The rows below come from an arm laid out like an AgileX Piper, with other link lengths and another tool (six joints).
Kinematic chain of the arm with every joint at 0, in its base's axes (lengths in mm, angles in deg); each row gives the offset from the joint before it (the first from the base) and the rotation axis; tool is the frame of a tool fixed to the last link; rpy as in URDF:
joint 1: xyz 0 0 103.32 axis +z
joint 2: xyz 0 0 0 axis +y
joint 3: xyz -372.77 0 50.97 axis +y
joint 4: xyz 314.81 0 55.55 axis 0.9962 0 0.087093
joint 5: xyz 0 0 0 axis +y
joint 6: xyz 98.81 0 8.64 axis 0.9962 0 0.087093
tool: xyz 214.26 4 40.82 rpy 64.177 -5.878 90.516
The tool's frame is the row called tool.
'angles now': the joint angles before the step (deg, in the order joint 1, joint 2, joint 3, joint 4, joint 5, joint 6). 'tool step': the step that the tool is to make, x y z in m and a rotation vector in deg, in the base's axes. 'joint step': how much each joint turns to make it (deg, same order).
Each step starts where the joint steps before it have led.
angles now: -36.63, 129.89, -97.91, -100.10, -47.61, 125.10
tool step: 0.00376, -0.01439, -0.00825, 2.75, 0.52, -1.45
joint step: -0.83, 2.18, -2.52, -0.13, -0.71, 3.12
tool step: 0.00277, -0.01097, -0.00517, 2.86, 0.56, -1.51
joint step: -0.58, 1.56, -1.97, -0.13, -0.49, 3.41
